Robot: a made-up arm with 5 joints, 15 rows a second.
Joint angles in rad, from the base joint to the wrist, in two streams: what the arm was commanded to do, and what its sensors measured. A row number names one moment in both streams.
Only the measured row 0 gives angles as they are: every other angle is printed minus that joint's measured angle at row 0.
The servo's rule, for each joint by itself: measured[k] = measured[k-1] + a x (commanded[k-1-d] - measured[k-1]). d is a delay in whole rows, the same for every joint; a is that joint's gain. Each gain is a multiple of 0.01, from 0.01 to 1. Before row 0 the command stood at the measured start. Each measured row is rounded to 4 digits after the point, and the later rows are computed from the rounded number. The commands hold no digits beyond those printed.
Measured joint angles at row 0: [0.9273 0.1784 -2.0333 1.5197 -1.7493]
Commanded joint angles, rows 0 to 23: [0.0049 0.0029 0.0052 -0.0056 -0.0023]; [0.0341 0.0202 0.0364 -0.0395 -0.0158]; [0.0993 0.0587 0.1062 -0.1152 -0.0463]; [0.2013 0.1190 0.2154 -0.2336 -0.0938]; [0.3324 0.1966 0.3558 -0.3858 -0.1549]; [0.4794 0.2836 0.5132 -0.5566 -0.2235]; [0.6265 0.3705 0.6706 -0.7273 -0.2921]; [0.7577 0.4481 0.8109 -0.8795 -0.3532]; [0.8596 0.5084 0.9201 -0.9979 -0.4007]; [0.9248 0.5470 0.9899 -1.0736 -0.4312]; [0.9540 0.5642 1.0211 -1.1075 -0.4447]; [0.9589 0.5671 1.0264 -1.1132 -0.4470]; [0.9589 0.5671 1.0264 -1.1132 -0.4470]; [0.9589 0.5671 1.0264 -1.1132 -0.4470]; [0.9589 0.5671 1.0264 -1.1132 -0.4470]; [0.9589 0.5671 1.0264 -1.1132 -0.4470]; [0.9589 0.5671 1.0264 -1.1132 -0.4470]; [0.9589 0.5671 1.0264 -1.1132 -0.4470]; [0.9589 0.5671 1.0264 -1.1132 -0.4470]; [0.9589 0.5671 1.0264 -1.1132 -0.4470]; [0.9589 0.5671 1.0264 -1.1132 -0.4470]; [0.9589 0.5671 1.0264 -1.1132 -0.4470]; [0.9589 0.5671 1.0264 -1.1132 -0.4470]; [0.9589 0.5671 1.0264 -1.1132 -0.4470]
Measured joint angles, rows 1 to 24: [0.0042 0.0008 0.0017 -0.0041 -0.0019]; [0.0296 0.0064 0.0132 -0.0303 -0.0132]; [0.0888 0.0216 0.0439 -0.0931 -0.0400]; [0.1844 0.0498 0.1005 -0.1971 -0.0836]; [0.3102 0.0924 0.1847 -0.3367 -0.1414]; [0.4540 0.1478 0.2931 -0.4994 -0.2079]; [0.6006 0.2124 0.4177 -0.6680 -0.2761]; [0.7341 0.2808 0.5475 -0.8245 -0.3386]; [0.8408 0.3468 0.6705 -0.9528 -0.3889]; [0.9122 0.4049 0.7759 -1.0422 -0.4232]; [0.9477 0.4511 0.8568 -1.0905 -0.4406]; [0.9572 0.4847 0.9128 -1.1073 -0.4458]; [0.9586 0.5086 0.9503 -1.1117 -0.4468]; [0.9589 0.5256 0.9754 -1.1128 -0.4470]; [0.9589 0.5376 0.9922 -1.1131 -0.4470]; [0.9589 0.5462 1.0035 -1.1132 -0.4470]; [0.9589 0.5523 1.0111 -1.1132 -0.4470]; [0.9589 0.5566 1.0161 -1.1132 -0.4470]; [0.9589 0.5596 1.0195 -1.1132 -0.4470]; [0.9589 0.5618 1.0218 -1.1132 -0.4470]; [0.9589 0.5633 1.0233 -1.1132 -0.4470]; [0.9589 0.5644 1.0243 -1.1132 -0.4470]; [0.9589 0.5652 1.0250 -1.1132 -0.4470]; [0.9589 0.5658 1.0255 -1.1132 -0.4470]
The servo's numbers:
d 0
a 0.85 0.29 0.33 0.74 0.81

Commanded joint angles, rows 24 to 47: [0.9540 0.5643 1.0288 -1.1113 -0.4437]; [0.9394 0.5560 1.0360 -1.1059 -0.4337]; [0.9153 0.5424 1.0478 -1.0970 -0.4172]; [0.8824 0.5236 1.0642 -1.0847 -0.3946]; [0.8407 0.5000 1.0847 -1.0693 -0.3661]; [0.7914 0.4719 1.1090 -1.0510 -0.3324]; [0.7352 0.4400 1.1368 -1.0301 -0.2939]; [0.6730 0.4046 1.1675 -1.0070 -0.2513]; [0.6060 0.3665 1.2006 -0.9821 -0.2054]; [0.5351 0.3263 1.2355 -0.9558 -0.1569]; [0.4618 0.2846 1.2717 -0.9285 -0.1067]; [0.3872 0.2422 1.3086 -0.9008 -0.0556]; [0.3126 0.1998 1.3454 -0.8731 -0.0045]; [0.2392 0.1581 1.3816 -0.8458 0.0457]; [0.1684 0.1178 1.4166 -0.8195 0.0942]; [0.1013 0.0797 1.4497 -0.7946 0.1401]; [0.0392 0.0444 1.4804 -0.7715 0.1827]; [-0.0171 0.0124 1.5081 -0.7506 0.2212]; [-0.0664 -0.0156 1.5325 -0.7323 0.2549]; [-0.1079 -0.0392 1.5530 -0.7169 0.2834]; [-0.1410 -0.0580 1.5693 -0.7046 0.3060]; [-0.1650 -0.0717 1.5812 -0.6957 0.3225]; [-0.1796 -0.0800 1.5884 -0.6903 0.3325]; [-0.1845 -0.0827 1.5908 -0.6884 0.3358]
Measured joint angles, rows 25 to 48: [0.9547 0.5654 1.0266 -1.1118 -0.4443]; [0.9417 0.5627 1.0297 -1.1074 -0.4357]; [0.9193 0.5568 1.0357 -1.0997 -0.4207]; [0.8879 0.5472 1.0451 -1.0886 -0.3996]; [0.8478 0.5335 1.0582 -1.0743 -0.3725]; [0.7999 0.5156 1.0750 -1.0571 -0.3400]; [0.7449 0.4937 1.0954 -1.0371 -0.3027]; [0.6838 0.4679 1.1192 -1.0148 -0.2611]; [0.6177 0.4385 1.1461 -0.9906 -0.2160]; [0.5475 0.4060 1.1756 -0.9648 -0.1681]; [0.4747 0.3708 1.2073 -0.9379 -0.1184]; [0.4003 0.3335 1.2407 -0.9104 -0.0675]; [0.3258 0.2947 1.2753 -0.8828 -0.0165]; [0.2522 0.2551 1.3104 -0.8554 0.0339]; [0.1810 0.2153 1.3454 -0.8288 0.0827]; [0.1133 0.1760 1.3798 -0.8035 0.1292]; [0.0503 0.1378 1.4130 -0.7798 0.1725]; [-0.0070 0.1014 1.4444 -0.7582 0.2119]; [-0.0575 0.0675 1.4735 -0.7390 0.2467]; [-0.1003 0.0366 1.4997 -0.7226 0.2764]; [-0.1349 0.0092 1.5227 -0.7093 0.3004]; [-0.1605 -0.0143 1.5420 -0.6992 0.3183]; [-0.1767 -0.0334 1.5573 -0.6926 0.3298]; [-0.1833 -0.0477 1.5684 -0.6895 0.3347]
